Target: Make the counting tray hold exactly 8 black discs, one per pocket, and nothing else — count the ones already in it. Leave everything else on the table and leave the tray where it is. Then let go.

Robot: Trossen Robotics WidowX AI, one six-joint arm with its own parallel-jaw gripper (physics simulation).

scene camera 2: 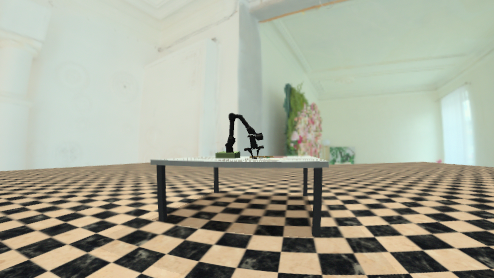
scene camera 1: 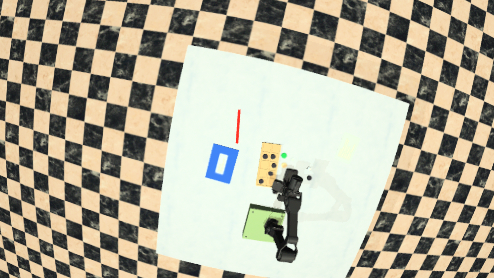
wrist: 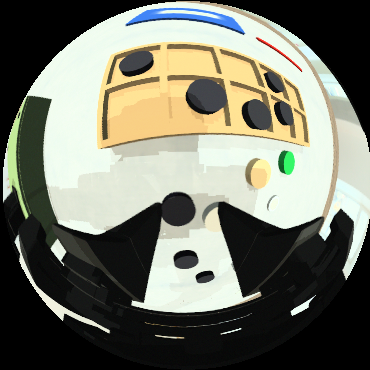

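Observation:
The tan counting tray (scene camera 1: 270, 147) (wrist: 135, 117) has two rows of pockets. Several hold one black disc each: the near row's second (wrist: 206, 96), third (wrist: 257, 114) and fourth (wrist: 284, 113) from the left in the wrist view, and the far row's first (wrist: 136, 63) and fourth (wrist: 274, 81). The other pockets show bare. My gripper (scene camera 2: 254, 154) (wrist: 189, 207) is partly open, low over the table beside the tray, holding nothing. A loose black disc (wrist: 177, 209) lies by its left fingertip. Two more loose black discs (wrist: 186, 259) (wrist: 205, 276) lie beyond.
A cream disc (wrist: 212, 218) is partly hidden by the right finger. A yellow disc (scene camera 1: 284, 165) (wrist: 258, 173), a green disc (scene camera 1: 284, 155) (wrist: 286, 162) and a small white disc (wrist: 273, 203) lie near the tray. A blue frame (scene camera 1: 213, 160), red bar (scene camera 1: 238, 126) and green block (scene camera 1: 256, 227) (wrist: 37, 130) are around.

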